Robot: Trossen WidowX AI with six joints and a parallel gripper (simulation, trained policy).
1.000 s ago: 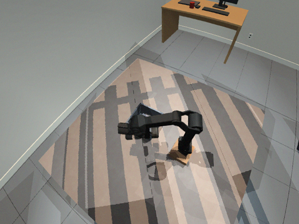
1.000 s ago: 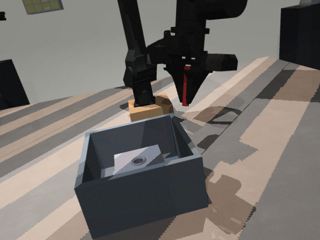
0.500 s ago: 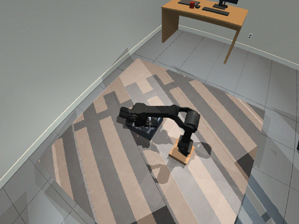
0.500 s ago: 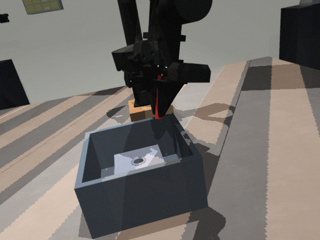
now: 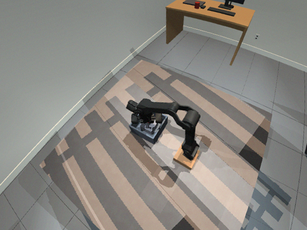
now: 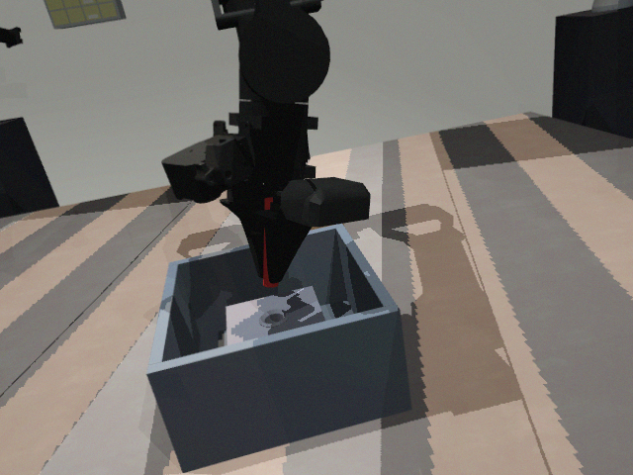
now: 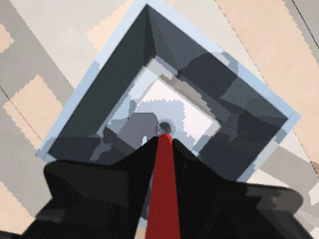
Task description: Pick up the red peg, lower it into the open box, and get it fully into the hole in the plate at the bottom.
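Right now my gripper tip is 30 mm below the red peg, 10 mm to the right of it and 10 mm past it. From my gripper tip the other things lie so: box: 70 mm below.
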